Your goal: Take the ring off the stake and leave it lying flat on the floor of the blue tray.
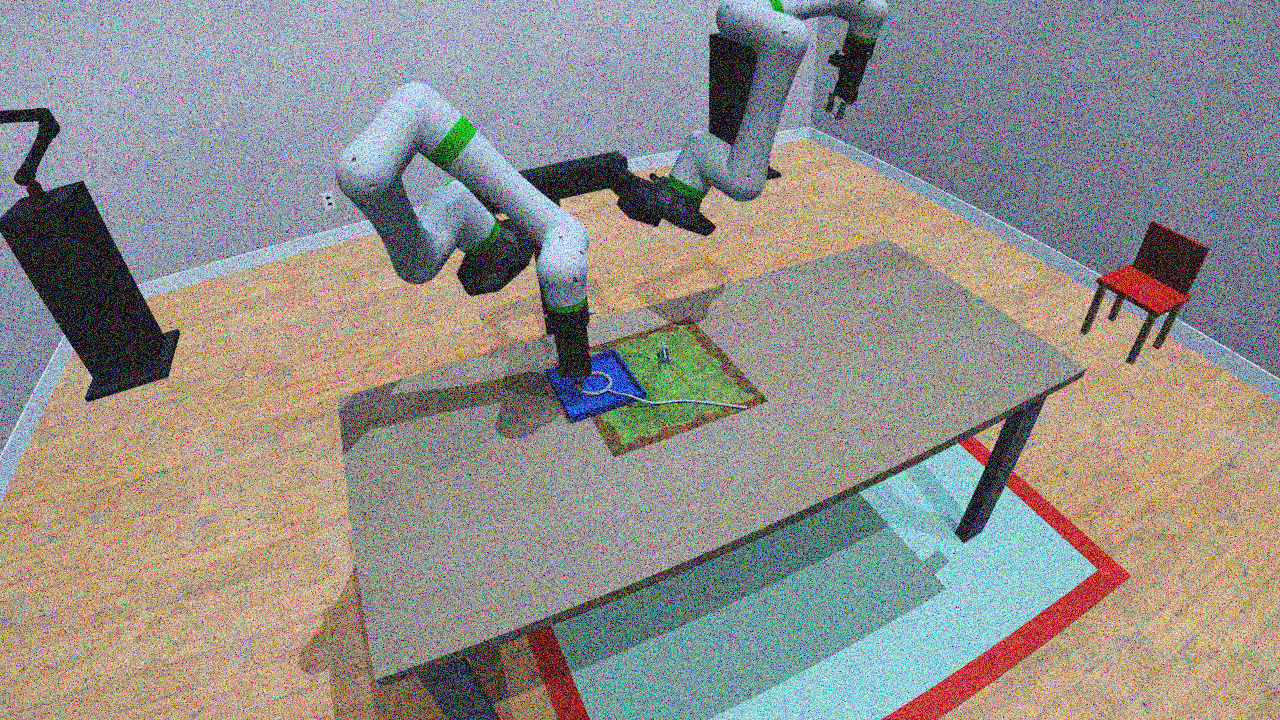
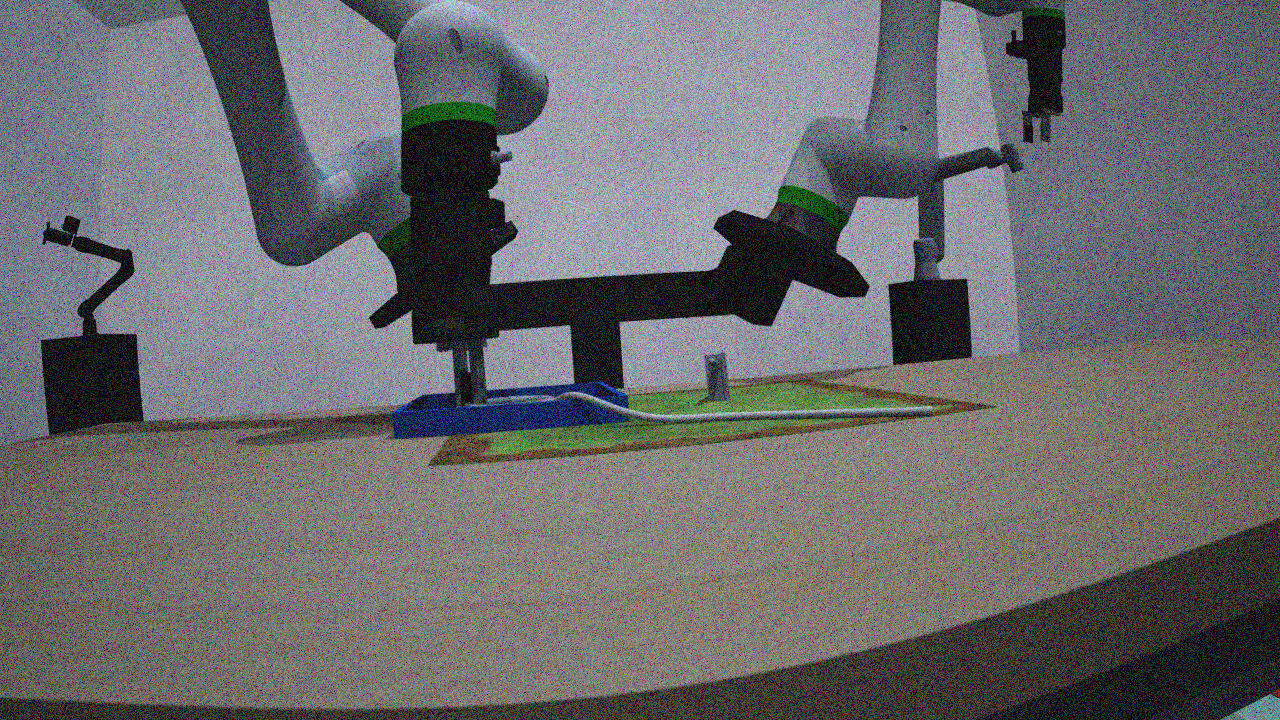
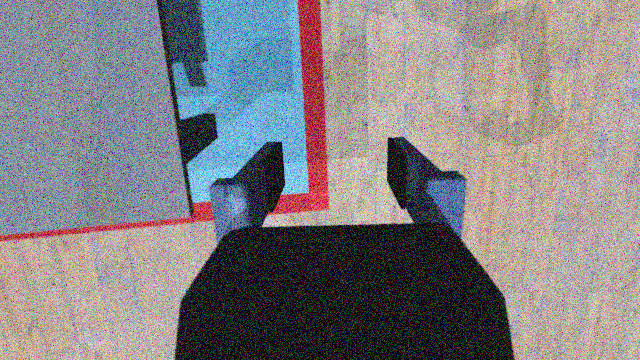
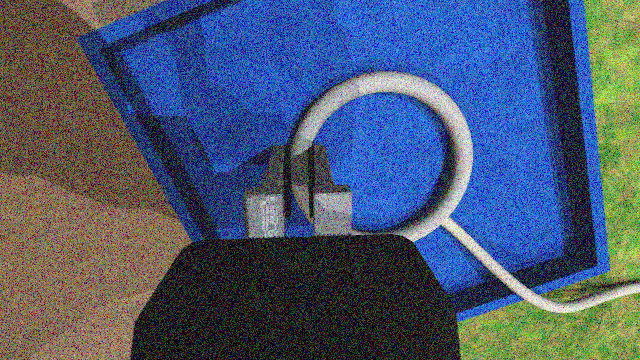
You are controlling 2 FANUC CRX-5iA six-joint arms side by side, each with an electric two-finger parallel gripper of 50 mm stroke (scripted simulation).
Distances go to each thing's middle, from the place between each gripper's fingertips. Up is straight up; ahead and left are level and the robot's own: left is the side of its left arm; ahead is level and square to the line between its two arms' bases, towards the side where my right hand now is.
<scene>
I see the blue tray (image 2: 440, 417) 10 mm ahead of my right hand, 40 mm to the left of it and 20 mm below it.
Now: the blue tray 44 cm ahead of my left hand (image 2: 1036, 141), 104 cm to the right of it and 42 cm below it.
</scene>
